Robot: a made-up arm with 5 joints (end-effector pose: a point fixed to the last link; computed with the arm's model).
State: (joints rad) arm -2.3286 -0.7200 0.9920 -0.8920 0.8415
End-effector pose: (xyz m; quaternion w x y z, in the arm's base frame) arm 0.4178 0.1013 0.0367 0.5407 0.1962 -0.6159 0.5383
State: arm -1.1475 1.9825 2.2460 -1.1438 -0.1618
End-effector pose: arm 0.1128 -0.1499 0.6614 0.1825 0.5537 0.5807 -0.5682
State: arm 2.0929 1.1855 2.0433 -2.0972 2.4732
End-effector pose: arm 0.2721 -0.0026 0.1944 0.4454 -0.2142 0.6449 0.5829
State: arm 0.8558 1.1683 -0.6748 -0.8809 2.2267
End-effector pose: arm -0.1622 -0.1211 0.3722 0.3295 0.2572 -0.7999 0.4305
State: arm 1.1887 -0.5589 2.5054 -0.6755 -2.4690
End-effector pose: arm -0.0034 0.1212 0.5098 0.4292 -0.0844 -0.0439 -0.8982
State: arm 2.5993 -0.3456 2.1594 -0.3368 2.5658
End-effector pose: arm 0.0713 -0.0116 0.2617 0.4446 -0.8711 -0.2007 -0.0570
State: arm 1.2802 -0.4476 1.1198 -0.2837 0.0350
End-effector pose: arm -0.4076 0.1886 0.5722 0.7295 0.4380 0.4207 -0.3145
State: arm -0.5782 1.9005 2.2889 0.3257 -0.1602
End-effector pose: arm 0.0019 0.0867 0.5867 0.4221 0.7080 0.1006 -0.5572
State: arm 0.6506 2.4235 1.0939 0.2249 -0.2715
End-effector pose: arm 0.3958 0.1898 0.3493 0.2007 0.0427 0.8267 -0.5239
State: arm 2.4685 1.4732 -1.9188 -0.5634 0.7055
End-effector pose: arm 0.4756 -0.2538 0.1646 0.2109 0.1222 -0.5580 -0.7932
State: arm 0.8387 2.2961 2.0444 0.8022 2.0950
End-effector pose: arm 0.0231 -0.1413 0.0346 0.2476 -0.7829 -0.5293 0.2135
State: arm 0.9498 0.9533 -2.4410 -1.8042 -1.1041
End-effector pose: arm 0.0320 -0.6730 0.3395 0.4827 -0.3078 -0.5962 0.5629
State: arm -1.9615 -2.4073 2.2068 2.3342 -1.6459
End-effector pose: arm 0.4428 0.2263 0.1767 0.2853 0.3324 -0.7899 -0.4291
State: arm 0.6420 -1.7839 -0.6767 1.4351 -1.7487
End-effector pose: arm 0.3608 -0.3270 -0.2325 0.3055 -0.0534 -0.6778 0.6667
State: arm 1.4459 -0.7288 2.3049 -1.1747 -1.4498
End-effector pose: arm 0.0046 0.1098 0.7267 0.4971 0.1573 0.3516 -0.7775
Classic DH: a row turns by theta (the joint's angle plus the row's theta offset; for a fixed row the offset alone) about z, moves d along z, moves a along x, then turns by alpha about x. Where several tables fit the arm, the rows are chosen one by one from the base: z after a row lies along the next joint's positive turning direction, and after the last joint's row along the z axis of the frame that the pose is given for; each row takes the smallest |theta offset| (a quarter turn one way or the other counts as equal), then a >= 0, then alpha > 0; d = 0 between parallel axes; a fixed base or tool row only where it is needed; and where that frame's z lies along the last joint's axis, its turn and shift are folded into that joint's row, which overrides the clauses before.
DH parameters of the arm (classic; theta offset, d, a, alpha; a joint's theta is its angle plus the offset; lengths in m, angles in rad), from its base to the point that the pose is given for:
base (fixed): 0 0.18 0 -1.5708
joint 1: -1.0517 0 -0.0806 0
joint 2: -0.5191 -0.1 -0.08 -1.5708
joint 3: -1.5708 -0.2 0.16 -1.5708
joint 4: 1.5708 -0.26 0.05 1.5708
joint 5: 0 -0.04 0.25 -1.5708
tool (fixed): 3.1416 0.03 0 0

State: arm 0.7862 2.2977 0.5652 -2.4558 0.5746
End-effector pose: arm -0.0398 0.2445 0.1397 0.3364 0.8305 -0.2450 0.3703
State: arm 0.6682 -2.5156 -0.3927 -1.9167 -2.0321
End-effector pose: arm 0.5642 -0.1598 0.0721 0.3522 0.1857 0.4683 0.7888
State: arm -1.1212 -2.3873 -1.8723 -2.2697 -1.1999
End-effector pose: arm 0.0745 -0.6539 0.3790 0.6939 -0.3539 -0.3377 0.5284
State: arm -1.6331 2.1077 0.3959 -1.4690 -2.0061
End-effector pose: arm -0.3630 0.2105 -0.1844 0.6159 -0.5742 -0.4093 -0.3513
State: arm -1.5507 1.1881 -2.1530 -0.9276 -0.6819
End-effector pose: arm -0.2411 -0.6198 -0.1423 0.1713 -0.8110 -0.5530 -0.0844
